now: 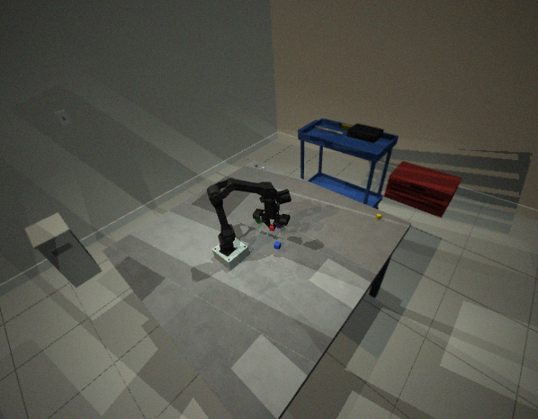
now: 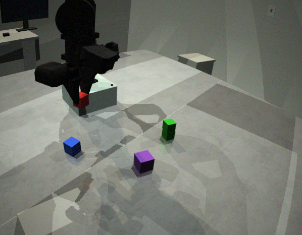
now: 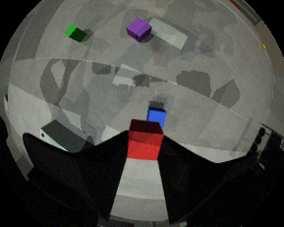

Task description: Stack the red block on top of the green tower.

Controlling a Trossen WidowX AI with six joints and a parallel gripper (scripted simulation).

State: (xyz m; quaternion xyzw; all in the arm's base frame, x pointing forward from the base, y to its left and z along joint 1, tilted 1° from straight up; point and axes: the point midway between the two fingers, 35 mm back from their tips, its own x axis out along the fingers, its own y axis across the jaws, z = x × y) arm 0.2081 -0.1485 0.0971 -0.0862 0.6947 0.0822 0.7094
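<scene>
Now: the blue block 110 mm below my gripper tip, 30 mm to the right of it and 10 mm behind it. Also, from my gripper tip: red block (right at my gripper tip); yellow block (500 mm ahead, 430 mm to the right, 110 mm below); purple block (140 mm ahead, 110 mm below, 60 mm to the left).
</scene>
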